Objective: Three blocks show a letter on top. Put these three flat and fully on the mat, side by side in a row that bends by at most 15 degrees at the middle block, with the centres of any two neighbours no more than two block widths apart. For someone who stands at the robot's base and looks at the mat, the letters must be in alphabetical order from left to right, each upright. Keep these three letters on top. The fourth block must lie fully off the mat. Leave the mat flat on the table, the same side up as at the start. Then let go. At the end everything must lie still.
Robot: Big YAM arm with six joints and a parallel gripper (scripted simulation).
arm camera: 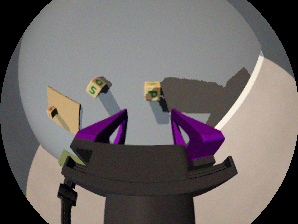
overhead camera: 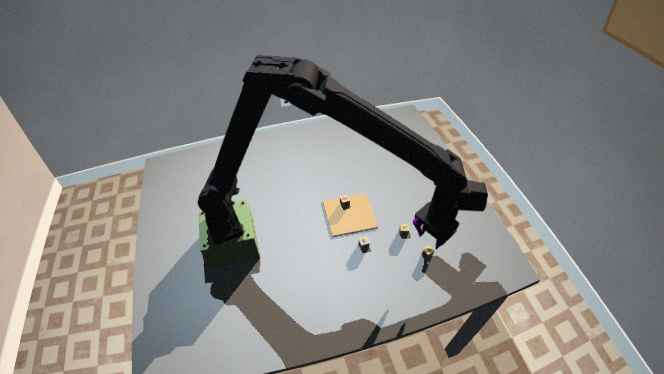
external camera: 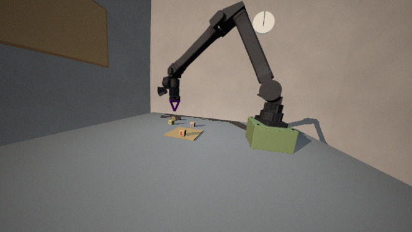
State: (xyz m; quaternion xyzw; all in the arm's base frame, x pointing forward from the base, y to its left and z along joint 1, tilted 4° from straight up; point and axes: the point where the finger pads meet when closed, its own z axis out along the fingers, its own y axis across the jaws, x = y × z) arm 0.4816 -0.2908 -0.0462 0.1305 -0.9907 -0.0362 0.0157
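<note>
Right now the block is 6 cm below my hand and 1 cm ahead of it. Also, from my hand: tan mat (24 cm to the left, 12 cm behind, 7 cm below).
</note>
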